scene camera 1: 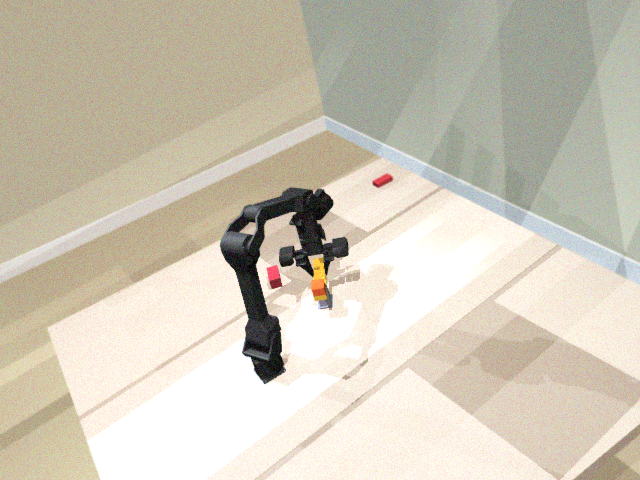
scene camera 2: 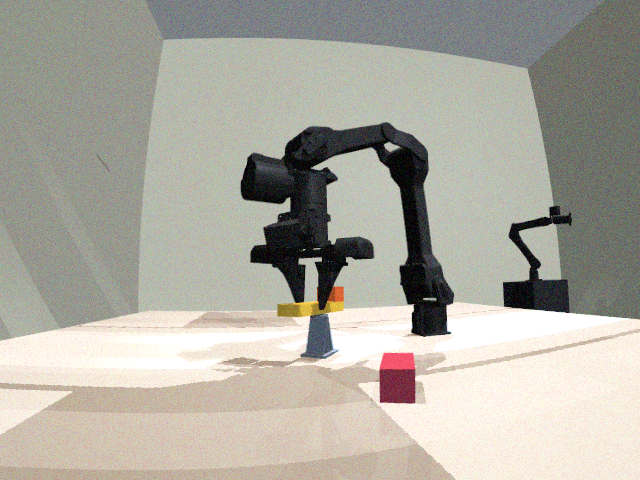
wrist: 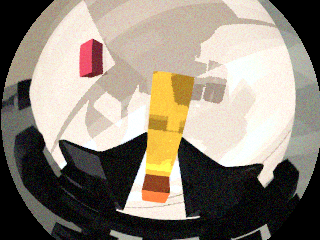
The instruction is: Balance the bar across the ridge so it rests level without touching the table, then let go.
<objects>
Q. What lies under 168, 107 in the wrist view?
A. A yellow bar.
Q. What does my gripper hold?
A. A yellow bar.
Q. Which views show my gripper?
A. Scene camera 1, scene camera 2 and the wrist view: all of them.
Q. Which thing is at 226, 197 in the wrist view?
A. My gripper.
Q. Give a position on a yellow bar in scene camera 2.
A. At 335, 302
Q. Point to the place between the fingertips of my gripper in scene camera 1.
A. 320, 275
</objects>
